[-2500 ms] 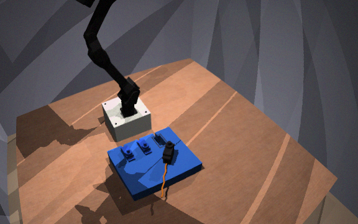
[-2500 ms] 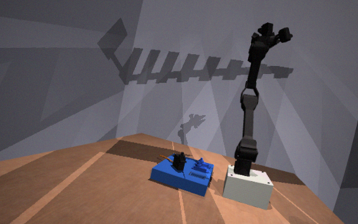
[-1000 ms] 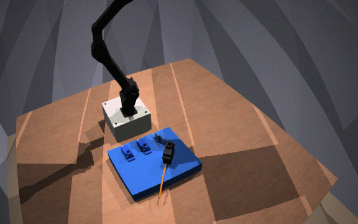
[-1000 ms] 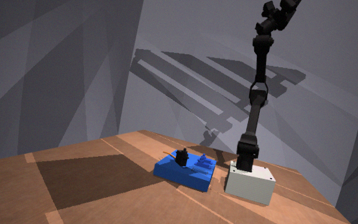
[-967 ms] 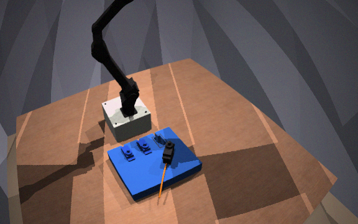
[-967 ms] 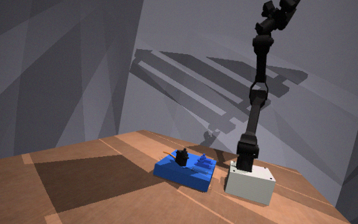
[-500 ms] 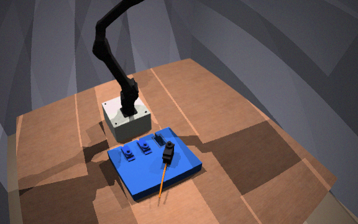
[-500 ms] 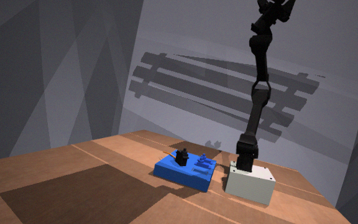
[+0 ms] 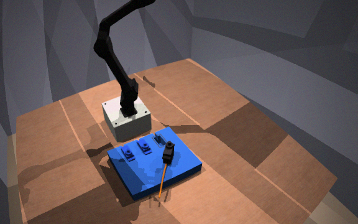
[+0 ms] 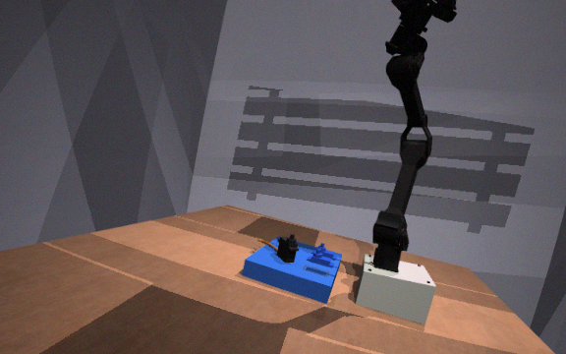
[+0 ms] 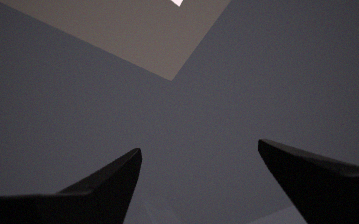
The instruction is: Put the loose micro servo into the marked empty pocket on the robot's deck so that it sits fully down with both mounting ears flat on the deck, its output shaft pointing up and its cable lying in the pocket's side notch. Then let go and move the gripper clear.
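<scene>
My gripper tip is now 820 mm above the blue robot deck, 280 mm short of it and 170 mm to the left of it.
</scene>
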